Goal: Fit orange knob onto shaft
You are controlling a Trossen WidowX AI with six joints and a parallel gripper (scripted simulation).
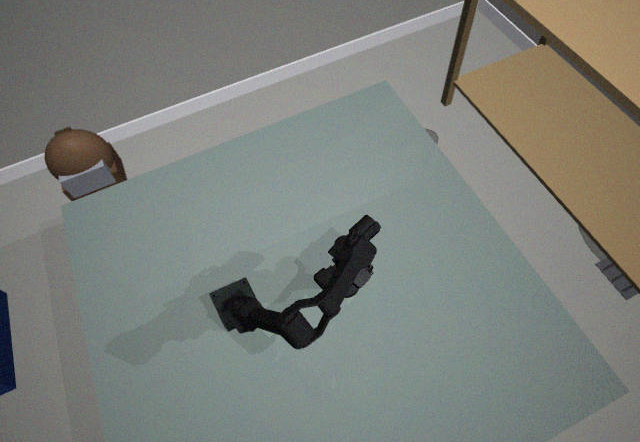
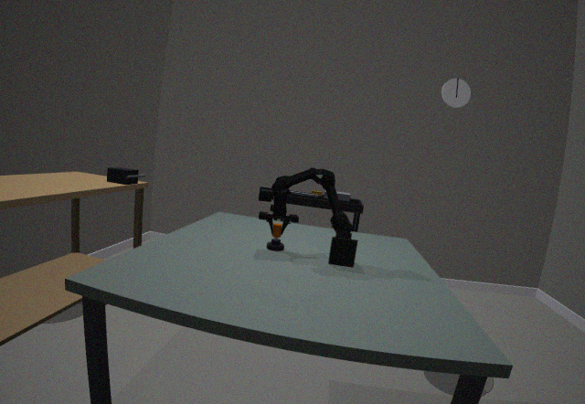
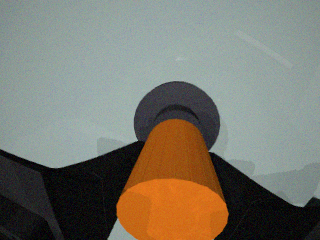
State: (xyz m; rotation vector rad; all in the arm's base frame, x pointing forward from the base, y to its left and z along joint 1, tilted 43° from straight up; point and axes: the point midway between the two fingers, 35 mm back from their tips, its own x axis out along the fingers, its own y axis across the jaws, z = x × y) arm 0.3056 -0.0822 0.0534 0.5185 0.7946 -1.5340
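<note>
Right now the dark round pedestal is 40 mm below my gripper tip. From my gripper tip the other things lie so: orange knob (30 mm above).
</note>
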